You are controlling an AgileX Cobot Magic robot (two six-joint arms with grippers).
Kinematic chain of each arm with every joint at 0, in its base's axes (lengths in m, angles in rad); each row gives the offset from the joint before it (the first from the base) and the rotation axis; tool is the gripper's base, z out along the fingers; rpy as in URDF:
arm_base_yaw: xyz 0 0 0.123 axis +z
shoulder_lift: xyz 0 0 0 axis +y
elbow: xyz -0.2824 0 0.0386 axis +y
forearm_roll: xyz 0.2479 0 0.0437 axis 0.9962 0 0.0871
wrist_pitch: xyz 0 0 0 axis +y
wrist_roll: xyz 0.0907 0 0.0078 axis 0.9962 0 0.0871
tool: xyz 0 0 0 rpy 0 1.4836 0
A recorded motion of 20 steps. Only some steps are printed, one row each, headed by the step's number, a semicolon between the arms.
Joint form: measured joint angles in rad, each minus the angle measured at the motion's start. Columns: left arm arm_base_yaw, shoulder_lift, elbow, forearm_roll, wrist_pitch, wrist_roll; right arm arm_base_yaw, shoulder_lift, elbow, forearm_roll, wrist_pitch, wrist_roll.
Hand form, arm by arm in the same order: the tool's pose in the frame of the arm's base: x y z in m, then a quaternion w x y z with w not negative. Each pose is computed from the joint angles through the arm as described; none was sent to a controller.
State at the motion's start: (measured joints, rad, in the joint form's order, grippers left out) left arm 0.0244 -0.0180 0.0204 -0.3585 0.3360 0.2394; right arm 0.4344 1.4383 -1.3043 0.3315 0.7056 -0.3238
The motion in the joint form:
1: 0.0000 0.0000 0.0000 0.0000 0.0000 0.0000; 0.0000 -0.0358 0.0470 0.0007 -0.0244 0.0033
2: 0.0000 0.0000 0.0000 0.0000 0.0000 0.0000; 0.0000 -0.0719 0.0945 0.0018 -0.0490 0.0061
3: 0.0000 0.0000 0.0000 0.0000 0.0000 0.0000; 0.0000 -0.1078 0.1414 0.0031 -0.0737 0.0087
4: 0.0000 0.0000 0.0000 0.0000 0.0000 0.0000; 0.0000 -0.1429 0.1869 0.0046 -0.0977 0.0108
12: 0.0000 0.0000 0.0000 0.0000 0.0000 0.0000; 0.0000 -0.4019 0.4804 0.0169 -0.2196 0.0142
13: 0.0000 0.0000 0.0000 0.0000 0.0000 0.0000; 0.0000 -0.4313 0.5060 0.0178 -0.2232 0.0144
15: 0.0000 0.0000 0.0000 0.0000 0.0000 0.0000; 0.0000 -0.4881 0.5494 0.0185 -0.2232 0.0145
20: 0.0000 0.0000 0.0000 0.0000 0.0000 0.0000; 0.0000 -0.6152 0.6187 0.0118 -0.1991 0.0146
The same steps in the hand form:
1: 0.0532 -0.0093 0.1788 0.61757 -0.01298 0.78337 -0.06900; 0.2731 0.1473 0.3570 0.38934 -0.26238 0.86650 0.16956
2: 0.0532 -0.0093 0.1788 0.61757 -0.01298 0.78337 -0.06900; 0.2648 0.1429 0.3544 0.39505 -0.25747 0.86539 0.16955
3: 0.0532 -0.0093 0.1788 0.61757 -0.01298 0.78337 -0.06900; 0.2566 0.1385 0.3516 0.40098 -0.25258 0.86410 0.16956
4: 0.0532 -0.0093 0.1788 0.61757 -0.01298 0.78337 -0.06900; 0.2485 0.1343 0.3486 0.40687 -0.24795 0.86268 0.16957
12: 0.0532 -0.0093 0.1788 0.61757 -0.01298 0.78337 -0.06900; 0.1896 0.1040 0.3263 0.44479 -0.22573 0.84976 0.17062
13: 0.0532 -0.0093 0.1788 0.61757 -0.01298 0.78337 -0.06900; 0.1830 0.1009 0.3244 0.44794 -0.22478 0.84823 0.17124
15: 0.0532 -0.0093 0.1788 0.61757 -0.01298 0.78337 -0.06900; 0.1705 0.0951 0.3217 0.45367 -0.22431 0.84504 0.17256
20: 0.0532 -0.0093 0.1788 0.61757 -0.01298 0.78337 -0.06900; 0.1436 0.0830 0.3200 0.46841 -0.22876 0.83533 0.17461

